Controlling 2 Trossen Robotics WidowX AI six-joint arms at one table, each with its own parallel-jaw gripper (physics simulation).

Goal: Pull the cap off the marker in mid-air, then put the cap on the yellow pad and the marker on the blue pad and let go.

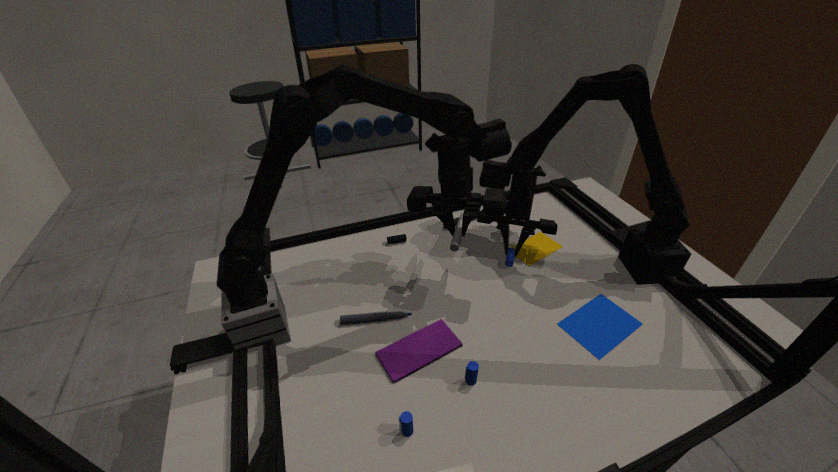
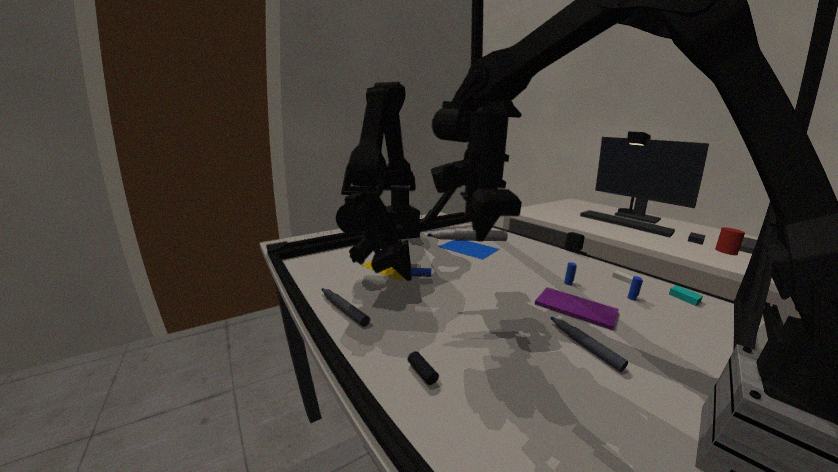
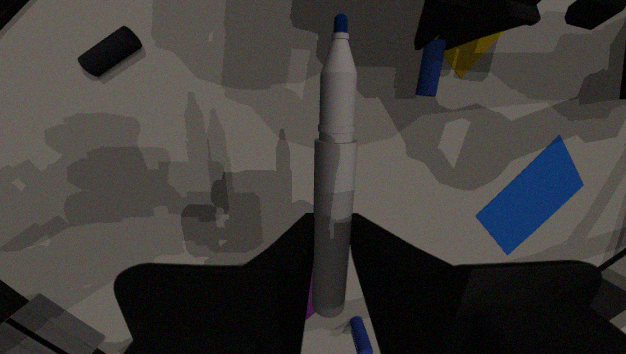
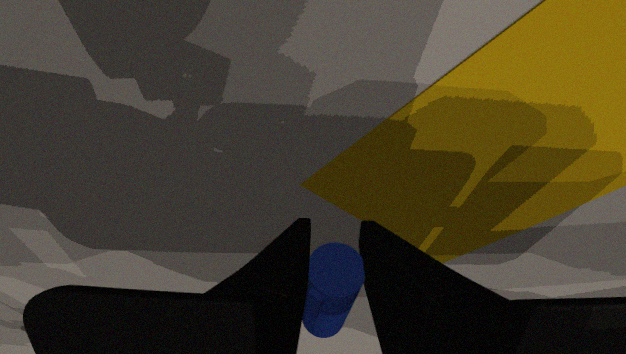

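Pixels of known places: left gripper, between the fingertips: (image 1: pixel 458 235) (image 2: pixel 478 238) (image 3: pixel 331 221); right gripper, between the fingertips: (image 1: pixel 510 255) (image 2: pixel 409 277) (image 3: pixel 425 47) (image 4: pixel 334 231); left arm's base, origin of its link: (image 1: pixel 248 296) (image 2: pixel 802 391); right arm's base, origin of its link: (image 1: pixel 659 240) (image 2: pixel 400 208).
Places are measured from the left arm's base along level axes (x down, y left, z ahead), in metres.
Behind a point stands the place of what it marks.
Note:
A light grey marker (image 1: pixel 455 237) @(z 0.407, x -0.046, y -0.049 m) (image 2: pixel 492 235) @(z 0.405, x -0.040, y -0.041 m) (image 3: pixel 337 175) @(z 0.442, x -0.047, y -0.006 m) with a bare blue tip is held above the table by my left gripper (image 1: pixel 457 231) @(z 0.425, x -0.032, y -0.029 m) (image 3: pixel 331 221) @(z 0.425, x -0.032, y -0.029 m), which is shut on its barrel. The blue cap (image 1: pixel 509 257) @(z 0.563, x 0.073, y -0.036 m) (image 2: pixel 421 272) @(z 0.565, x 0.080, y -0.023 m) (image 3: pixel 431 67) @(z 0.569, x 0.073, y -0.023 m) (image 4: pixel 334 280) @(z 0.589, x 0.079, y -0.008 m) is apart from the marker, in my right gripper (image 1: pixel 511 253) @(z 0.588, x 0.098, y -0.010 m) (image 4: pixel 334 231) @(z 0.588, x 0.098, y -0.010 m), which is shut on it above the table. The yellow pad (image 1: pixel 540 243) @(z 0.687, x 0.099, y 0.000 m) (image 2: pixel 378 269) (image 3: pixel 470 55) @(z 0.628, x 0.099, y -0.044 m) (image 4: pixel 565 75) @(z 0.664, x 0.099, y 0.010 m) lies beside and below the cap. The blue pad (image 1: pixel 599 326) @(z 0.630, x 0.099, y -0.270 m) (image 2: pixel 469 249) @(z 0.627, x 0.099, y -0.256 m) (image 3: pixel 535 200) @(z 0.640, x 0.099, y -0.270 m) lies flat, away from both grippers.
A dark grey marker (image 1: pixel 372 317) @(z 0.215, x 0.083, y -0.070 m) (image 2: pixel 589 343) @(z 0.211, x 0.084, y -0.054 m), another dark marker (image 2: pixel 345 307) @(z 0.539, x 0.082, y 0.172 m), a black cylinder (image 1: pixel 396 239) @(z 0.348, x 0.083, y 0.150 m) (image 2: pixel 422 367) @(z 0.345, x 0.080, y 0.163 m) (image 3: pixel 110 51) @(z 0.355, x 0.080, y 0.153 m), a purple block (image 1: pixel 419 350) @(z 0.273, x 0.091, y -0.174 m) (image 2: pixel 577 307) @(z 0.271, x 0.091, y -0.159 m) and two upright blue cylinders (image 1: pixel 472 373) @(z 0.328, x 0.060, y -0.274 m) (image 1: pixel 406 423) @(z 0.194, x 0.052, y -0.312 m) stand or lie on the table. A teal block (image 2: pixel 685 294) @(z 0.098, x 0.085, y -0.386 m) also lies there.

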